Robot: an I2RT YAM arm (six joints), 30 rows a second.
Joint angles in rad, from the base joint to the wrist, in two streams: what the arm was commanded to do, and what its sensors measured. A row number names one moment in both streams.
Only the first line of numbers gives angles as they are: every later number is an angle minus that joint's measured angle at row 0.
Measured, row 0:
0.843 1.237 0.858 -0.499 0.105 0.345
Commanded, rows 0 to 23:
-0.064 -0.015 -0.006 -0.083 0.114 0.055
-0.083 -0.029 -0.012 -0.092 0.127 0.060
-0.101 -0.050 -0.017 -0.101 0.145 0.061
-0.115 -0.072 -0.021 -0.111 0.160 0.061
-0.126 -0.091 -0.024 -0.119 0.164 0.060
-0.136 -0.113 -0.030 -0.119 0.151 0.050
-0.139 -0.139 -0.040 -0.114 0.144 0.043
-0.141 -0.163 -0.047 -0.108 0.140 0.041
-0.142 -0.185 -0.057 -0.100 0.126 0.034
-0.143 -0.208 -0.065 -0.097 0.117 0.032
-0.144 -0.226 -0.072 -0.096 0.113 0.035
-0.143 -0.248 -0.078 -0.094 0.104 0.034
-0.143 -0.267 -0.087 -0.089 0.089 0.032
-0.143 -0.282 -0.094 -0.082 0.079 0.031
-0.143 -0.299 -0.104 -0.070 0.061 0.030
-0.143 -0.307 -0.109 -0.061 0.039 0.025
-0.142 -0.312 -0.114 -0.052 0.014 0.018
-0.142 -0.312 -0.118 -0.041 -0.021 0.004
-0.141 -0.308 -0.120 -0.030 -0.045 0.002
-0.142 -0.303 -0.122 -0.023 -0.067 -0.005
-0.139 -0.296 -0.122 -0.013 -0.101 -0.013
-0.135 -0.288 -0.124 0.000 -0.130 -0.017
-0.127 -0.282 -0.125 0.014 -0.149 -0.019
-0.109 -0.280 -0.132 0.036 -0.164 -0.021
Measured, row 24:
-0.131 -0.292 -0.112 -0.013 -0.067 0.004
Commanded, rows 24 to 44:
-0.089 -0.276 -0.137 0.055 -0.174 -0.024
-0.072 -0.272 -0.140 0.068 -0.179 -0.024
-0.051 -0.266 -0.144 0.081 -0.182 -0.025
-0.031 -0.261 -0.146 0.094 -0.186 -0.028
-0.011 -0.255 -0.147 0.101 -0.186 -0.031
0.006 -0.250 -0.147 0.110 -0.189 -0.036
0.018 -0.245 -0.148 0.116 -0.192 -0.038
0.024 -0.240 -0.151 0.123 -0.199 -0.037
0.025 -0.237 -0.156 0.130 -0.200 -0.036
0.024 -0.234 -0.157 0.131 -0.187 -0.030
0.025 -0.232 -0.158 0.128 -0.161 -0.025
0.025 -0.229 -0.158 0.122 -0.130 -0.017
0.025 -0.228 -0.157 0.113 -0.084 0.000
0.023 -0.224 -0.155 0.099 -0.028 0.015
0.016 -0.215 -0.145 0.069 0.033 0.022
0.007 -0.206 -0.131 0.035 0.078 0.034
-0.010 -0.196 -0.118 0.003 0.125 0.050
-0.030 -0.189 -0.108 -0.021 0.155 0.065
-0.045 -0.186 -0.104 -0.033 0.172 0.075
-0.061 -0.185 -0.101 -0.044 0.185 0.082
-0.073 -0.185 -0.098 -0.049 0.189 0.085
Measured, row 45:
-0.040 -0.197 -0.116 0.051 0.065 0.042
